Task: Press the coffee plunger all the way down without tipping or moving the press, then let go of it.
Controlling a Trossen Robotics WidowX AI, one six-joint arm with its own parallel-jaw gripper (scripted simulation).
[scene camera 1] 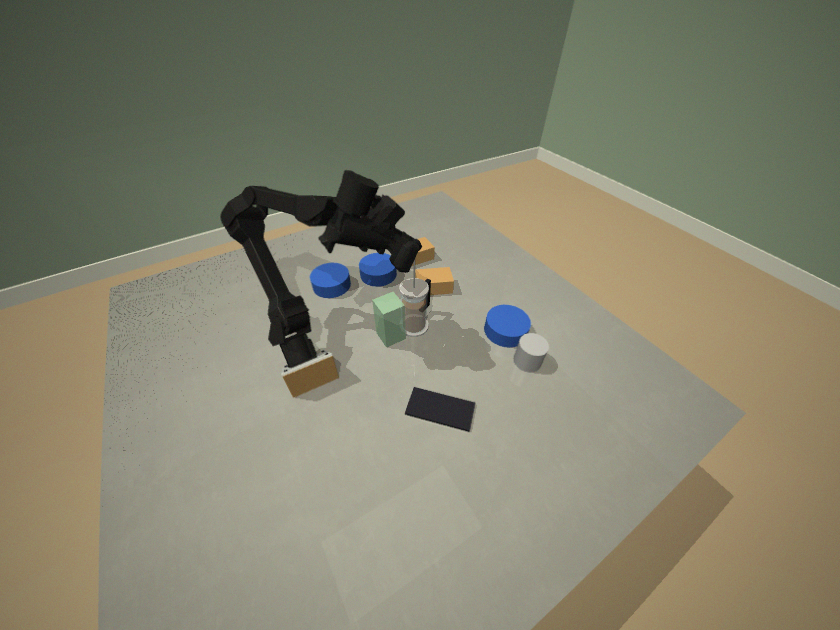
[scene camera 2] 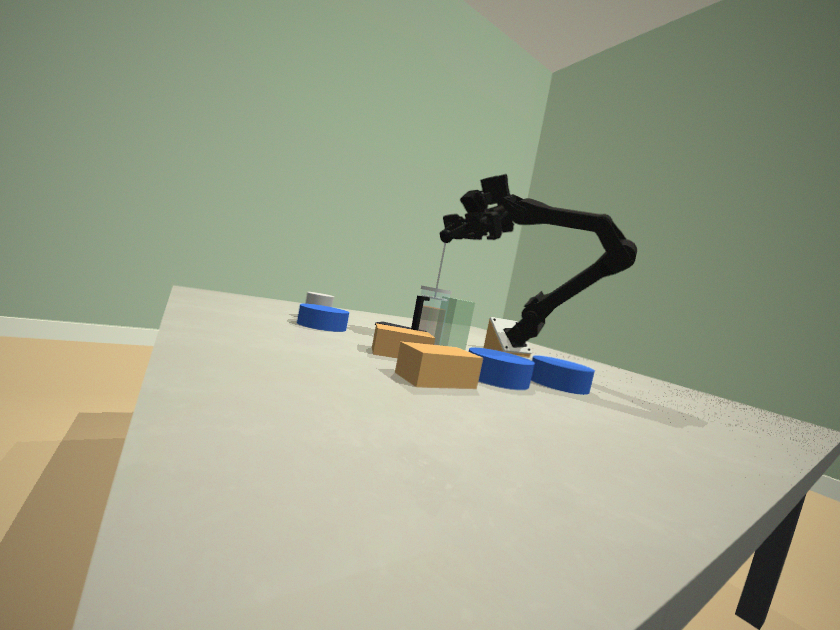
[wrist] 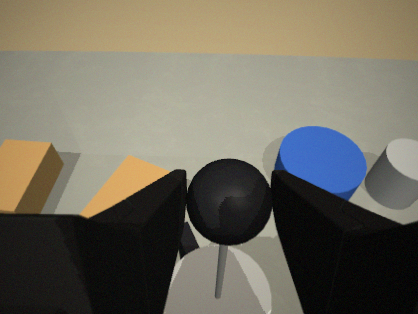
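Observation:
Gripper at [scene camera 1: 417, 243], [scene camera 2: 444, 234] and [wrist: 228, 181]. Glass coffee press at [scene camera 2: 431, 306] and [wrist: 229, 202]. Pale green block at [scene camera 1: 389, 312] and [scene camera 2: 459, 314]; out of frame in the wrist view.

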